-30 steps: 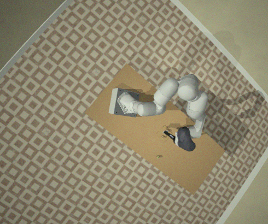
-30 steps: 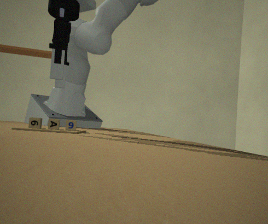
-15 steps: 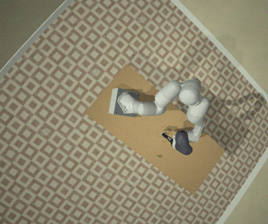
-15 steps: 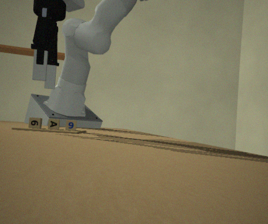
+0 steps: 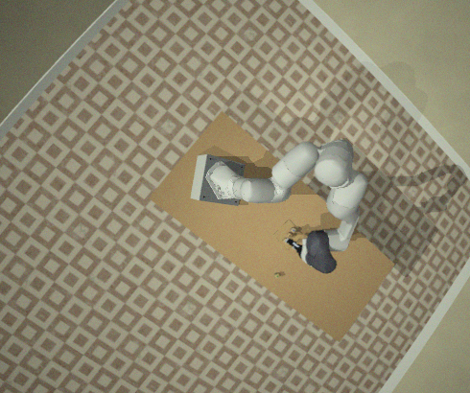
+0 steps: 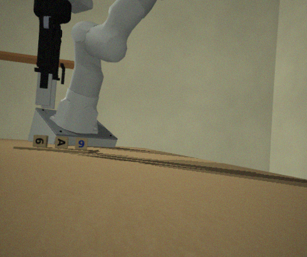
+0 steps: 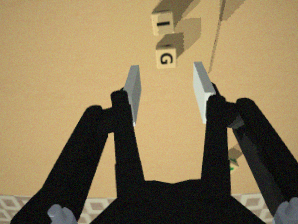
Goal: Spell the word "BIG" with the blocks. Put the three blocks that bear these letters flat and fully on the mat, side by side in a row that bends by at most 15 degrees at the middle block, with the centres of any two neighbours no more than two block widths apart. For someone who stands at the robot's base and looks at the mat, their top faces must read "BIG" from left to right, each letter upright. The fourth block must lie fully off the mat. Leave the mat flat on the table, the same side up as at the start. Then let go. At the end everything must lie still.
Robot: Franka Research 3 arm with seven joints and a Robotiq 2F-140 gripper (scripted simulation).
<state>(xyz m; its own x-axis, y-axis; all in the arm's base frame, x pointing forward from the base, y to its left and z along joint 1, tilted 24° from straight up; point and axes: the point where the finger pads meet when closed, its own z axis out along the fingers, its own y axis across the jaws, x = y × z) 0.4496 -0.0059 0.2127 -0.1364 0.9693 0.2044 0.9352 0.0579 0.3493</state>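
Right now my hand is 12 cm above the thin mat, 4 cm to the right of it and 1 cm past it.
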